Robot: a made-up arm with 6 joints.
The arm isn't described. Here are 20 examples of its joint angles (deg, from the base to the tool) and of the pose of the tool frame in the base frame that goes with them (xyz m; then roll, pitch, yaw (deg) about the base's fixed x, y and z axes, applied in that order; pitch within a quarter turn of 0, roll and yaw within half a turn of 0).
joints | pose
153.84 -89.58 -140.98 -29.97 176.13 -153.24 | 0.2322 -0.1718 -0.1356 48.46 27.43 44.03
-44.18 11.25 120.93 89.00 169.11 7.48 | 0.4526 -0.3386 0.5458 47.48 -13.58 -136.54
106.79 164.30 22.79 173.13 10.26 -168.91 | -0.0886 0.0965 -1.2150 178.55 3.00 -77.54
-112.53 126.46 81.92 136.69 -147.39 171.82 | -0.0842 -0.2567 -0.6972 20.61 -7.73 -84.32
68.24 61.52 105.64 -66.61 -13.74 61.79 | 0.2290 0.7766 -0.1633 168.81 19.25 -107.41
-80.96 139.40 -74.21 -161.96 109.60 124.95 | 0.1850 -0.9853 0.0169 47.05 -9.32 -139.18
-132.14 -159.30 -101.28 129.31 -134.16 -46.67 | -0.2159 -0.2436 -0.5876 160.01 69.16 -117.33
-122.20 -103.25 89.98 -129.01 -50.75 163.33 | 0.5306 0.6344 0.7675 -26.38 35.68 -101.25
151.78 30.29 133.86 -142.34 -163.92 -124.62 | -0.4723 0.1732 0.2894 -18.87 -24.00 172.15
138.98 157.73 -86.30 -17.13 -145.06 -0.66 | -0.6563 0.4772 -0.2076 -46.17 -68.15 177.23
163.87 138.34 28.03 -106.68 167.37 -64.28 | -0.6024 0.1372 -0.8643 2.02 -15.48 -152.56
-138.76 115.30 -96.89 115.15 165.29 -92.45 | -0.5657 -0.5975 0.4593 -156.59 15.65 -110.09
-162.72 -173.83 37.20 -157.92 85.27 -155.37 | 0.4572 0.1211 -1.0344 176.26 45.92 -19.28
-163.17 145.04 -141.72 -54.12 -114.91 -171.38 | -0.3452 -0.2333 0.2562 154.70 64.47 116.24
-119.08 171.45 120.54 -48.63 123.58 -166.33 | 0.2099 0.3838 -0.2120 -69.92 -27.91 100.20
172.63 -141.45 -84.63 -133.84 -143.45 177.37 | 0.0406 -0.1010 -0.7714 64.94 -52.11 76.47
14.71 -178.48 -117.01 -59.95 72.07 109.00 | 0.6059 0.1367 -0.2388 111.05 34.07 57.26
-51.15 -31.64 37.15 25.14 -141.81 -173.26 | -0.2097 0.3090 1.4225 176.88 43.14 -33.16
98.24 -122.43 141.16 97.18 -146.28 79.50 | 0.0555 -0.4094 0.3867 -152.26 -23.76 -64.39
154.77 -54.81 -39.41 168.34 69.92 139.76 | 1.1175 -0.6069 0.5006 160.93 -4.19 18.20
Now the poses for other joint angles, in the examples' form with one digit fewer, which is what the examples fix.
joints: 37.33 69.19 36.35 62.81 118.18 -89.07
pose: 0.919 0.862 0.277 119.7 58.2 -81.1
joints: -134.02 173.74 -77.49 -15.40 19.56 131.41
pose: -0.534 -0.620 -0.602 117.2 -22.0 -60.6
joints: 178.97 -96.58 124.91 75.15 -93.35 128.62
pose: 0.425 0.027 0.727 -85.9 11.2 -14.9
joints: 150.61 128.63 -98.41 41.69 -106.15 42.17
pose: -0.714 0.407 0.355 -72.4 -66.5 -95.6
